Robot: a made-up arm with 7 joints. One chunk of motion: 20 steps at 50 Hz.
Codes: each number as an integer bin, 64 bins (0 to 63) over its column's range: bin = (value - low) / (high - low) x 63, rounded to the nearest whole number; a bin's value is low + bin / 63 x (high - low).
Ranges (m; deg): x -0.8..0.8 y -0.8..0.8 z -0.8..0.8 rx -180..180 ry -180..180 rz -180..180
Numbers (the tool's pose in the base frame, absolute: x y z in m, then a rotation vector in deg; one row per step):
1: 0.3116 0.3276 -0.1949 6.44 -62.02 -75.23
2: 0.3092 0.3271 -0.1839 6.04 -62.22 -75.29
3: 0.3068 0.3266 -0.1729 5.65 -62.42 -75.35
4: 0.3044 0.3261 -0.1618 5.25 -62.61 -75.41
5: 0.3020 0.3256 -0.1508 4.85 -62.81 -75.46
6: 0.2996 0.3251 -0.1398 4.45 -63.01 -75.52
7: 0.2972 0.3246 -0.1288 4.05 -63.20 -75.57
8: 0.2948 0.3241 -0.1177 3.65 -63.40 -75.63
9: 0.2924 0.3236 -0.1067 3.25 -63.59 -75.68
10: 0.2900 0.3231 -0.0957 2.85 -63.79 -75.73
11: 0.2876 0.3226 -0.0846 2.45 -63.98 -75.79
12: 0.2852 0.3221 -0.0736 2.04 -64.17 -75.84
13: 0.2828 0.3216 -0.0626 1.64 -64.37 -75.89
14: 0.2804 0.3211 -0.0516 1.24 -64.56 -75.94
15: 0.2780 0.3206 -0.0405 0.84 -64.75 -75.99
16: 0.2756 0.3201 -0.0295 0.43 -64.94 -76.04
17: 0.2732 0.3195 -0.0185 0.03 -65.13 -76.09
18: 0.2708 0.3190 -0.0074 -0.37 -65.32 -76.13
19: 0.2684 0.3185 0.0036 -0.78 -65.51 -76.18
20: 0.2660 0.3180 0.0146 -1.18 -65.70 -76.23
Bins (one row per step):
1: 44 44 24 33 21 18
2: 44 44 24 33 21 18
3: 44 44 25 32 21 18
4: 43 44 25 32 21 18
5: 43 44 26 32 21 18
6: 43 44 26 32 20 18
7: 43 44 26 32 20 18
8: 43 44 27 32 20 18
9: 43 44 27 32 20 18
10: 43 44 28 32 20 18
11: 43 44 28 32 20 18
12: 43 44 29 32 20 18
13: 43 44 29 32 20 18
14: 43 44 29 32 20 18
15: 42 44 30 32 20 18
16: 42 44 30 32 20 18
17: 42 44 31 32 20 18
18: 42 44 31 31 20 18
19: 42 44 32 31 20 18
20: 42 44 32 31 20 18

